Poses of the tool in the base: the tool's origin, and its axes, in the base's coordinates. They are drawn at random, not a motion.
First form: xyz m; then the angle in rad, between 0 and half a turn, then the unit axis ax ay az.
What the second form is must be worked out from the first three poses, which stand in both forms.
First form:
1: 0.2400 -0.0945 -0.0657 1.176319 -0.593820 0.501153 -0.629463
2: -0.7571 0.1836 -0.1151 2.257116 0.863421 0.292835 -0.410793
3: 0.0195 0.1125 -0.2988 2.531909 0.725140 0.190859 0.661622
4: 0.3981 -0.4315 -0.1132 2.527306 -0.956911 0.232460 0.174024
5: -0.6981 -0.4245 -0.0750 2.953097 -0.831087 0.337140 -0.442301
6: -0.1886 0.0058 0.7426 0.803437 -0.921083 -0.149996 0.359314
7: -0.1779 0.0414 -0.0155 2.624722 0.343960 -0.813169 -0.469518
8: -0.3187 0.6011 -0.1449 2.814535 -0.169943 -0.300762 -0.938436
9: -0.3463 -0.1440 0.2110 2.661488 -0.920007 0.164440 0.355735
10: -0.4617 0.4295 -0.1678 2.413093 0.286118 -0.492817 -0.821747
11: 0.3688 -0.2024 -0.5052 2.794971 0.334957 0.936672 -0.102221
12: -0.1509 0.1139 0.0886 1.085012 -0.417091 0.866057 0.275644
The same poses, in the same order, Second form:
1: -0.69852 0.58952 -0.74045 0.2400 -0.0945 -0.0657
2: 1.94884 0.66096 -0.92721 -0.7571 0.1836 -0.1151
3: 1.83599 0.48324 1.67517 0.0195 0.1125 -0.2988
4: -2.41841 0.58750 0.43981 0.3981 -0.4315 -0.1132
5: -2.45428 0.99561 -1.30616 -0.6981 -0.4245 -0.0750
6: -0.74003 -0.12051 0.28869 -0.1886 0.0058 0.7426
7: 0.90280 -2.13434 -1.23235 -0.1779 0.0414 -0.0155
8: -0.47831 -0.84650 -2.64126 -0.3187 0.6011 -0.1449
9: -2.44859 0.43765 0.94678 -0.3463 -0.1440 0.2110
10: 0.69043 -1.18921 -1.98295 -0.4617 0.4295 -0.1678
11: 0.93620 2.61797 -0.28570 0.3688 -0.2024 -0.5052
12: -0.45255 0.93968 0.29908 -0.1509 0.1139 0.0886
